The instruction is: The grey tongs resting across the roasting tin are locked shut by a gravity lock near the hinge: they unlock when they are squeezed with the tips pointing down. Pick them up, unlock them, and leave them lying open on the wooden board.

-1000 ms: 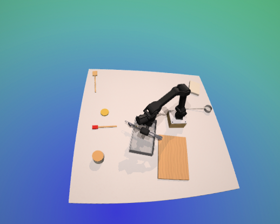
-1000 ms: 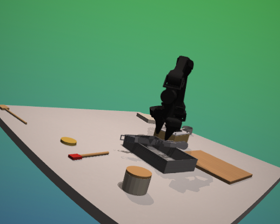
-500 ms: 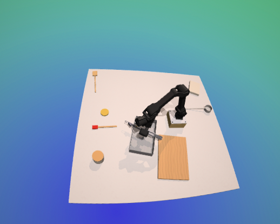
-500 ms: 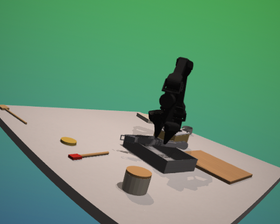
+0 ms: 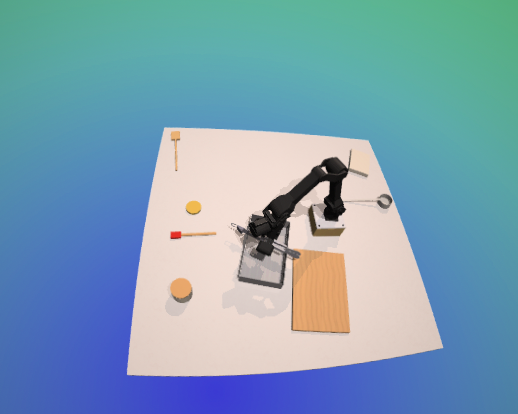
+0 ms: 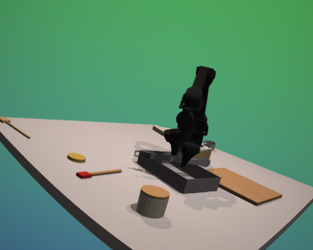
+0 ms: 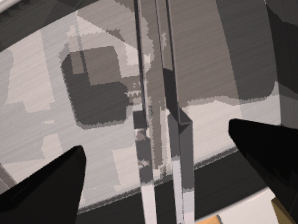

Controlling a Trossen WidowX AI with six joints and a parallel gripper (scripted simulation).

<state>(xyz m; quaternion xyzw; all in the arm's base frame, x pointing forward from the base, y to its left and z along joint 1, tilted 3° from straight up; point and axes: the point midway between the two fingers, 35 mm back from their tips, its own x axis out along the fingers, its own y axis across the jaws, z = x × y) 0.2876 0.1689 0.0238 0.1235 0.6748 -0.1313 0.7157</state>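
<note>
My gripper tip is 10 mm short of the roasting tin, 20 mm to the right of it and 20 mm above it. Round my gripper tip: yellow lock piece 70 mm ahead, 30 mm to the right, 20 mm above; then red spatula 350 mm ahead, 30 mm to the right, 50 mm below; then wooden board 230 mm behind, 170 mm to the left, 40 mm below.
</note>
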